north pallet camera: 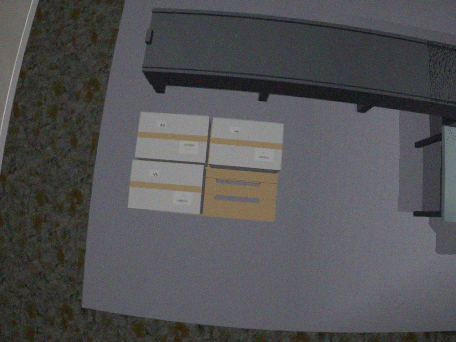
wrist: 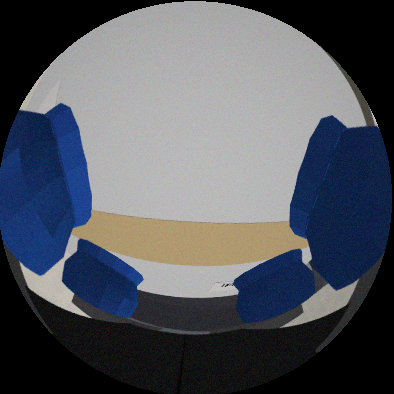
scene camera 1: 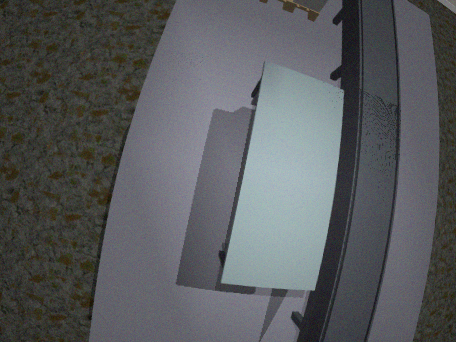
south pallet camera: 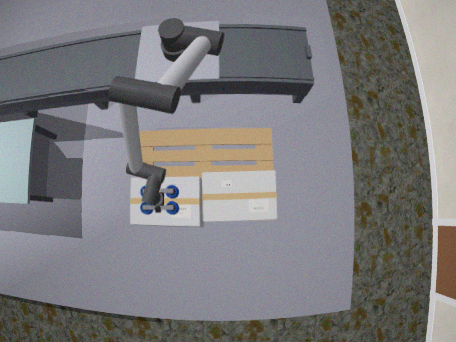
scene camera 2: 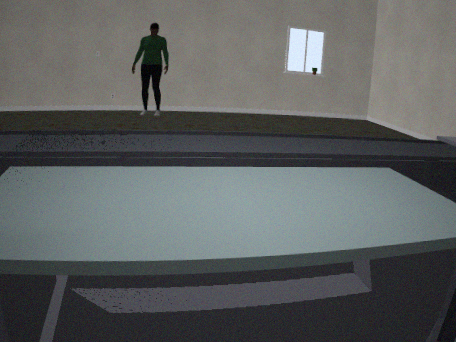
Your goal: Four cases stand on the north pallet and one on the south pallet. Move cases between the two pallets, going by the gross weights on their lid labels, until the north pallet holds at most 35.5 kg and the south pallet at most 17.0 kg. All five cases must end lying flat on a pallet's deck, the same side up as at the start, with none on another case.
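Places are measured from the arm's base along level axes (x ahead, y left, z up), in millimetres.
Pixels of known places: hand, tool point: (wrist: 188,231); arm's base, link origin: (south pallet camera: 177,49).
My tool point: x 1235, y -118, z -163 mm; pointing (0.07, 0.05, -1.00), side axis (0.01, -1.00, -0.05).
Ahead of a thing's pixels: the offset from my tool point to its middle. Level surfaces: height alone.
My suction gripper (south pallet camera: 159,200) (wrist: 191,220) has its four blue cups against the lid of a white case {14 mm ahead, 33 mm left, 104 mm down} (south pallet camera: 190,220) (wrist: 190,125) with a tan tape band and holds it level. This case is over the south pallet (south pallet camera: 240,137), at its lower left in the south pallet view, low at deck height; whether it touches the deck cannot be told. Another white case {33 mm back, 616 mm left, 137 mm down} (south pallet camera: 235,212) lies flat to its right, a narrow gap between. Three white cases (north pallet camera: 170,151) (north pallet camera: 235,154) (north pallet camera: 160,200) lie flat on the north pallet (north pallet camera: 240,210), whose lower right quarter is bare. Label figures are too small to read.
The grey floor rail (scene camera 1: 372,200) (scene camera 2: 250,145) (north pallet camera: 290,50) (south pallet camera: 265,50) runs past both pallets. A pale table {123 mm up} (scene camera 1: 290,190) (scene camera 2: 225,215) (north pallet camera: 450,175) (south pallet camera: 15,160) stands between them. A person (scene camera 2: 154,50) in green stands beyond the rail.
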